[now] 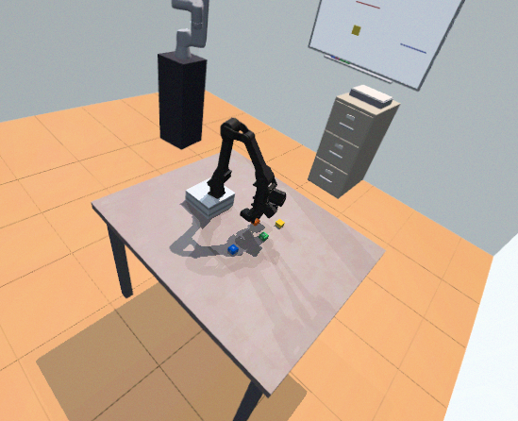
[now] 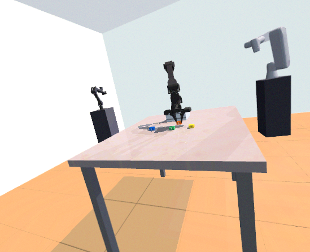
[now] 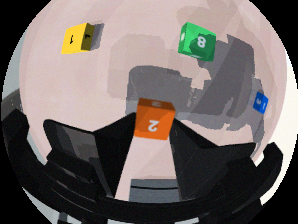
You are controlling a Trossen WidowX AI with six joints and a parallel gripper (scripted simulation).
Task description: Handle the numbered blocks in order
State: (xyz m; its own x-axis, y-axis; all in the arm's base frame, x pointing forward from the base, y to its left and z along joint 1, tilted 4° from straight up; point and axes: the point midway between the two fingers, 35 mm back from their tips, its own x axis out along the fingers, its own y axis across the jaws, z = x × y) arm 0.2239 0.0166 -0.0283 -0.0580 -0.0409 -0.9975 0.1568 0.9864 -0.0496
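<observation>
Now: gripper tip 20 mm short of the blue block, 200 mm to the left of it and 10 mm above it. From my gripper tip the other things lie so: yellow block 90 mm ahead, 80 mm to the left, 10 mm below; then orange block right at my gripper tip; then green block 80 mm ahead, 40 mm to the right, 10 mm below.
</observation>
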